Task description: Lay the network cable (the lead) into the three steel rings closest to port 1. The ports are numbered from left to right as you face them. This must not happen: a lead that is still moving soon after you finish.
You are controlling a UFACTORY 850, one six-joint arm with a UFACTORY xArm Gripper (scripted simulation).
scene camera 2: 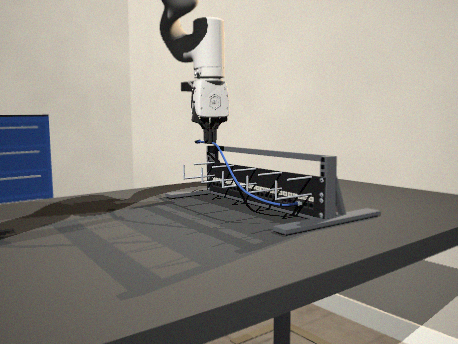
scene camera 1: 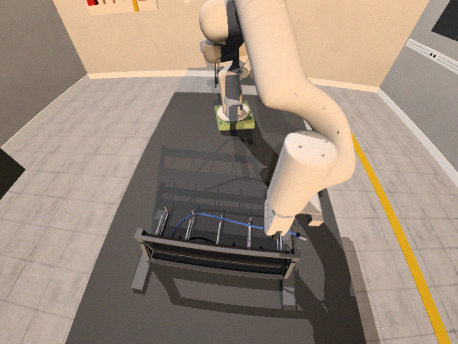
patch-panel rack: scene camera 2; scene camera 1
same spot on patch-panel rack: (scene camera 1: pixel 203 250) = (scene camera 2: pixel 269 187)
